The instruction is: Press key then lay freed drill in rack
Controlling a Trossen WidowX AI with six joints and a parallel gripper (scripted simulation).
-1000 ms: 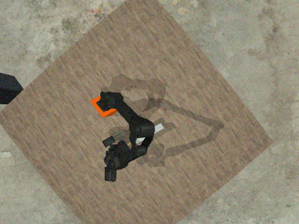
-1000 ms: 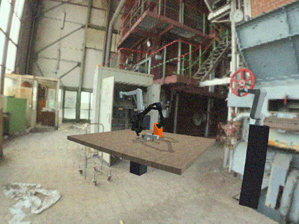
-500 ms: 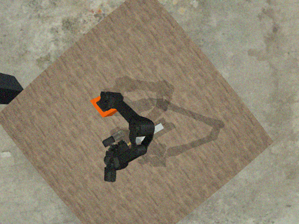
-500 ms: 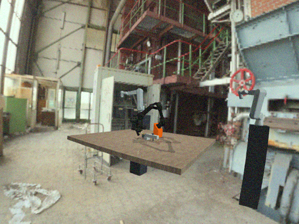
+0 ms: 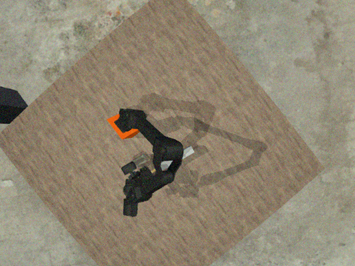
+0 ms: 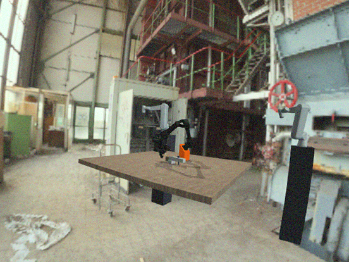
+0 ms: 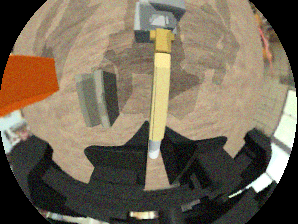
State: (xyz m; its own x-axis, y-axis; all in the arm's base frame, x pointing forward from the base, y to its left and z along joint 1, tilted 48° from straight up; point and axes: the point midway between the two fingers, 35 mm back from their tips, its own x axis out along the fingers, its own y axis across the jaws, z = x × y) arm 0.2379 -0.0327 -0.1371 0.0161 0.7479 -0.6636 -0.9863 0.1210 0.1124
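My gripper tip is 1 cm short of the yellow drill, 4 cm to the right of it and 3 cm below it. Also, from my gripper tip: grey slab (7 cm behind, 5 cm to the left, 1 cm below); then dark key (4 cm ahead, 22 cm to the left, 2 cm above).
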